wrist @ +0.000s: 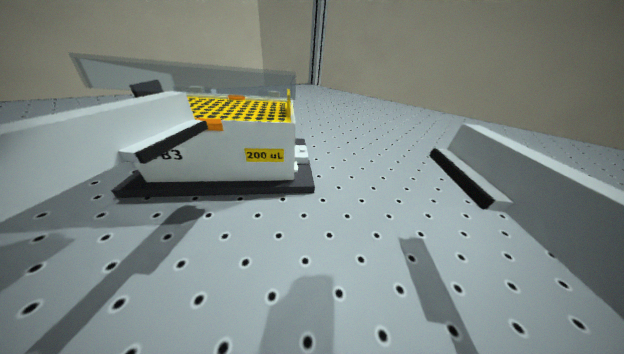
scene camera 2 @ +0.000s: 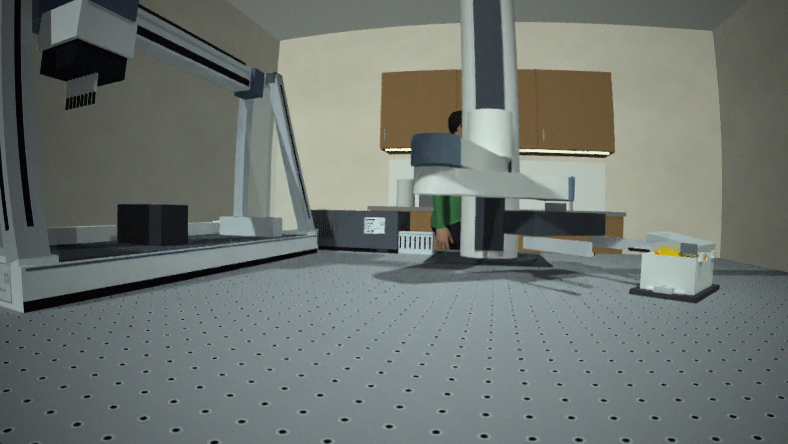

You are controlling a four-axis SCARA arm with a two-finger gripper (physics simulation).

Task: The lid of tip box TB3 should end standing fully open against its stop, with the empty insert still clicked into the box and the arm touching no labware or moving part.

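Places are measured from the arm's base along level axes (x left, y back, z up), in millimetres.
Pixels of known places: gripper, between the fingertips: (wrist: 317,124) (scene camera 2: 625,247); arm's base, origin of its link: (scene camera 2: 488,263).
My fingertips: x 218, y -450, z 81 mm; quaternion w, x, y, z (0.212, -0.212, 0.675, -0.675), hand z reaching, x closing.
Ahead of a thing's pixels: the offset from my fingertips to its middle. "spot": to the spot under its first point.
The white tip box TB3 {dy +10, dx +97, dz -36 mm} (scene camera 2: 666,274) (wrist: 225,142) sits on a dark base plate (scene camera 2: 695,298) (wrist: 250,190). Its yellow insert {dy +10, dx +97, dz -4 mm} (scene camera 2: 668,251) (wrist: 245,109) lies level in the box top; its clicks are too small to see. The clear lid {dy +10, dx +98, dz +8 mm} (scene camera 2: 675,237) (wrist: 225,79) is tilted above the insert, partly open and not upright. A dark tab {dy +52, dx +134, dz -3 mm} (scene camera 2: 688,248) (wrist: 147,88) shows near the lid. My gripper (scene camera 2: 614,247) (wrist: 317,124) is open and empty beside the box. Its left finger overlaps the box in the wrist view; whether it touches box or lid cannot be told.
The arm column (scene camera 2: 490,220) stands left of the box. A gantry machine (scene camera 2: 165,268) with a pipette head {dy -288, dx -734, dz +240 mm} (scene camera 2: 82,60) is at the left. A dark grey unit {spot: dy +485, dx -630, dz -5 mm} (scene camera 2: 341,228) and a white slotted rack {spot: dy +494, dx -419, dz -18 mm} (scene camera 2: 415,235) are behind. A person in green (scene camera 2: 453,212) stands behind the column.
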